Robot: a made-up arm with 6 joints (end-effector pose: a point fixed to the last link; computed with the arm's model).
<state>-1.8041 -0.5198 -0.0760 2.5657 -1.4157 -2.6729</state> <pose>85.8 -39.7 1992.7 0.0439 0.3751 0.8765 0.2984</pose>
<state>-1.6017 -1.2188 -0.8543 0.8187 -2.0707 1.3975</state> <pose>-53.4 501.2 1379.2 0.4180 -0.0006 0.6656 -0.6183</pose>
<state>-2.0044 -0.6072 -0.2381 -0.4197 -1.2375 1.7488</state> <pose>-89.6 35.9 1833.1 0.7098 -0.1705 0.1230 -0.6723</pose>
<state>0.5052 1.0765 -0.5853 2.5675 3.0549 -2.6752</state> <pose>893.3 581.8 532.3 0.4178 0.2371 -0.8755 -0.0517</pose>
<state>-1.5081 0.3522 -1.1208 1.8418 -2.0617 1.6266</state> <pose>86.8 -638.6 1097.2 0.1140 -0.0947 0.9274 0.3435</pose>
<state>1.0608 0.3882 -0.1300 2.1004 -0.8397 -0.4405</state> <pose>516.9 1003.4 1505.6 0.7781 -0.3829 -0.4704 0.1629</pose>
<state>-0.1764 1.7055 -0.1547 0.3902 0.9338 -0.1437</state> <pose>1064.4 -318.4 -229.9 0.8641 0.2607 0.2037 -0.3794</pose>
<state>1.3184 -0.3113 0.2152 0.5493 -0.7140 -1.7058</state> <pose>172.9 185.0 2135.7 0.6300 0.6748 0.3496 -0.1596</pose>
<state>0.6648 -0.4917 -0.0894 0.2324 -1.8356 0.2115</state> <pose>152.0 -76.6 1982.9 0.9318 -0.1561 0.2843 -0.1630</pose>
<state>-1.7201 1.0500 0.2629 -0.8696 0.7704 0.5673</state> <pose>-318.3 -1461.1 664.3 0.0455 -0.0161 -0.3724 -0.9268</pose>
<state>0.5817 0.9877 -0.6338 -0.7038 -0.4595 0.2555</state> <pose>851.6 403.1 608.4 0.6755 -0.0804 0.6128 -0.4021</pose>
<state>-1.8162 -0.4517 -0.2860 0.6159 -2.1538 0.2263</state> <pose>-123.2 -119.0 1909.2 0.0476 -0.1887 -0.4897 0.8499</pose>
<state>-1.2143 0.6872 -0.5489 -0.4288 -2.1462 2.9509</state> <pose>277.4 -964.8 914.7 0.7484 0.5447 0.0404 0.3763</pose>
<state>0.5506 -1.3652 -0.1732 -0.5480 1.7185 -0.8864</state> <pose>-640.1 -565.8 1519.3 0.3708 -0.7207 0.3606 -0.4615</pose>
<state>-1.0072 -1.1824 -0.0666 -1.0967 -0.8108 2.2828</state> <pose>-413.7 547.9 1672.4 0.6682 -0.4907 -0.5357 -0.1600</pose>
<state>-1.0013 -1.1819 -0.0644 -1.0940 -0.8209 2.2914</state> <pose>-417.4 546.2 1673.6 0.6689 -0.4940 -0.5338 -0.1536</pose>
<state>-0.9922 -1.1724 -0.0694 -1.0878 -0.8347 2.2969</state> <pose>-415.7 531.7 1678.7 0.6770 -0.4923 -0.5270 -0.1469</pose>
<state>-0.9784 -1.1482 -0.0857 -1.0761 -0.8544 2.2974</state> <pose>-404.6 497.1 1689.4 0.6967 -0.4824 -0.5122 -0.1397</pose>
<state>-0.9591 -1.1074 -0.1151 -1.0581 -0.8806 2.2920</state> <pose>-381.5 440.2 1703.9 0.7288 -0.4625 -0.4876 -0.1311</pose>
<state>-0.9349 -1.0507 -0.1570 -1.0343 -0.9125 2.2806</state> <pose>-345.1 364.0 1718.0 0.7710 -0.4318 -0.4524 -0.1202</pose>
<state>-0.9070 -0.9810 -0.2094 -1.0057 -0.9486 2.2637</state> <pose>-296.1 274.9 1726.1 0.8189 -0.3908 -0.4065 -0.1066</pose>
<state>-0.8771 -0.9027 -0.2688 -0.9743 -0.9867 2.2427</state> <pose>-237.5 181.5 1723.9 0.8669 -0.3417 -0.3516 -0.0901</pose>
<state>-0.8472 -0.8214 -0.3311 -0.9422 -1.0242 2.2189</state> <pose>-174.6 92.9 1709.9 0.9096 -0.2880 -0.2909 -0.0718</pose>
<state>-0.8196 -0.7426 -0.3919 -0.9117 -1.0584 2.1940</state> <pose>-113.2 15.8 1686.1 0.9434 -0.2340 -0.2287 -0.0537</pose>
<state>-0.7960 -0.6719 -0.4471 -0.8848 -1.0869 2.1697</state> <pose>-59.2 -45.8 1657.0 0.9673 -0.1844 -0.1703 -0.0378</pose>
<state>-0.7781 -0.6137 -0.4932 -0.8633 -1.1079 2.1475</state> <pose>-16.3 -91.0 1628.2 0.9820 -0.1428 -0.1207 -0.0263</pose>
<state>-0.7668 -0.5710 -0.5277 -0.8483 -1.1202 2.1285</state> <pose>13.7 -121.1 1604.3 0.9900 -0.1117 -0.0836 -0.0205</pose>
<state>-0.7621 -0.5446 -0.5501 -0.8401 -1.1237 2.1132</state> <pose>31.3 -138.4 1588.0 0.9937 -0.0917 -0.0606 -0.0206</pose>
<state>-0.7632 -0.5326 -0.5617 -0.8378 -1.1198 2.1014</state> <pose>38.5 -146.1 1579.3 0.9951 -0.0813 -0.0504 -0.0259</pose>
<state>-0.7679 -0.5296 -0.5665 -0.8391 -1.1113 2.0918</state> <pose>39.4 -148.0 1575.6 0.9953 -0.0770 -0.0483 -0.0345</pose>
